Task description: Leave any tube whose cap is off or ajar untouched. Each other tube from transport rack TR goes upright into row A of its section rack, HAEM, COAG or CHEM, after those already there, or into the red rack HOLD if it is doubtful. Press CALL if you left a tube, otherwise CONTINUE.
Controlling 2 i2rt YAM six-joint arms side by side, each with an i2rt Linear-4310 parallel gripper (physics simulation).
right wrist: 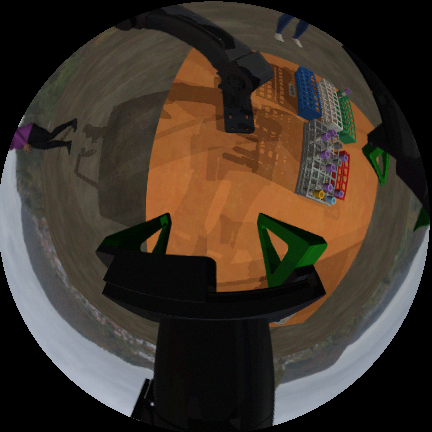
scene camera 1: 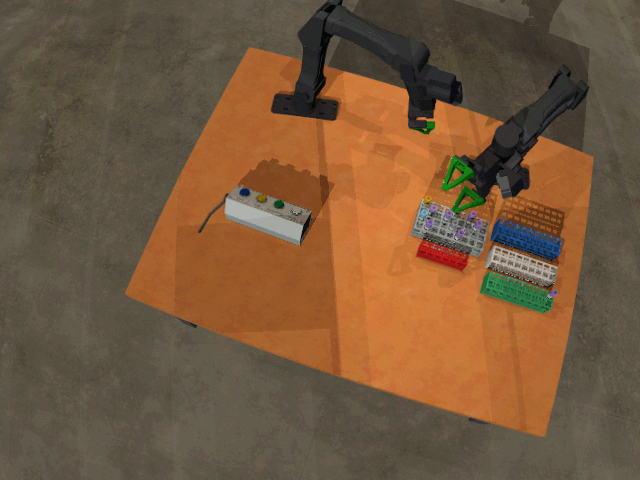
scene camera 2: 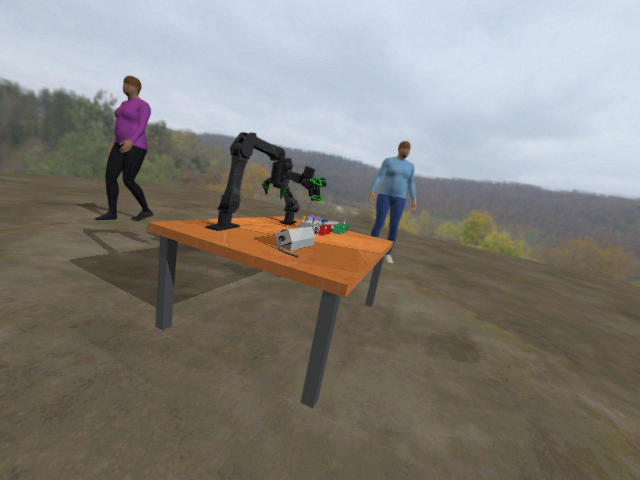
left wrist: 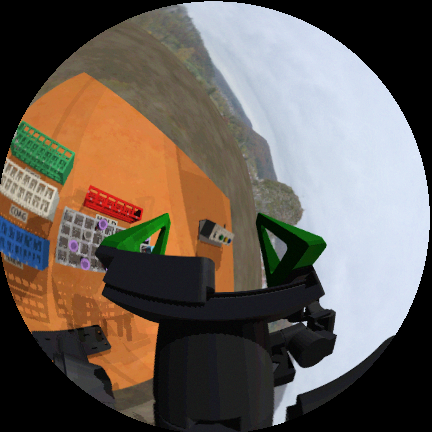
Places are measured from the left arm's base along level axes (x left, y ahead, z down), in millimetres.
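Pixels of known places: left gripper, fingertip midpoint: (scene camera 1: 448,200) (scene camera 2: 321,193) (left wrist: 212,217); right gripper, fingertip midpoint: (right wrist: 213,217) (scene camera 1: 427,117) (scene camera 2: 273,196); left arm's base, origin of the base link: (right wrist: 236,100) (scene camera 2: 288,222); right arm's base, origin of the base link: (scene camera 1: 304,107) (scene camera 2: 223,227).
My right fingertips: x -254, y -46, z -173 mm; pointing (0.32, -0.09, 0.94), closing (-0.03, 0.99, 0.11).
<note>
Ahead of a thing's pixels: the offset from my right fingertips to its top centre. "pt": to the spot under its first point.
The grey transport rack TR @(pt dx +9, dy +270, dz +165 mm) (scene camera 1: 416,233) (right wrist: 301,186) holds several purple-capped tubes @(dx +114, dy +287, dz +79 mm) (scene camera 1: 460,233) (left wrist: 103,224), a yellow-capped tube @(dx +23, dy +201, dz +79 mm) (scene camera 1: 428,199) (right wrist: 319,194) and a light-blue-capped tube @(dx +14, dy +243, dz +79 mm) (scene camera 1: 423,213) (right wrist: 330,200). A greyish round top @(pt dx +139, dy +268, dz +79 mm) (left wrist: 88,235) also shows in it; its cap state is unclear. The red rack HOLD (scene camera 1: 442,255) (left wrist: 112,204) shows no tube. The white rack COAG @(dx +313, dy +339, dz +116 mm) (scene camera 1: 522,266) stands between a blue @(dx +328, dy +257, dz +116 mm) (scene camera 1: 526,240) and a green rack @(dx +300, dy +414, dz +116 mm) (scene camera 1: 516,293). One purple-capped tube @(dx +386, dy +422, dz +79 mm) (scene camera 1: 553,293) stands at the green rack's right end. My left gripper (scene camera 1: 449,199) (left wrist: 212,217) is open, above TR. My right gripper (scene camera 2: 275,194) (right wrist: 213,217) is open and empty.
A white button box @(dx -396, dy +272, dz +89 mm) (scene camera 1: 263,222) (scene camera 2: 299,240) with blue, yellow, green and white buttons stands at the left of the table, its cable at its left end. Their lettering is unreadable. My right gripper hangs over the table's back part. Two people stand beyond the table in scene camera 2.
</note>
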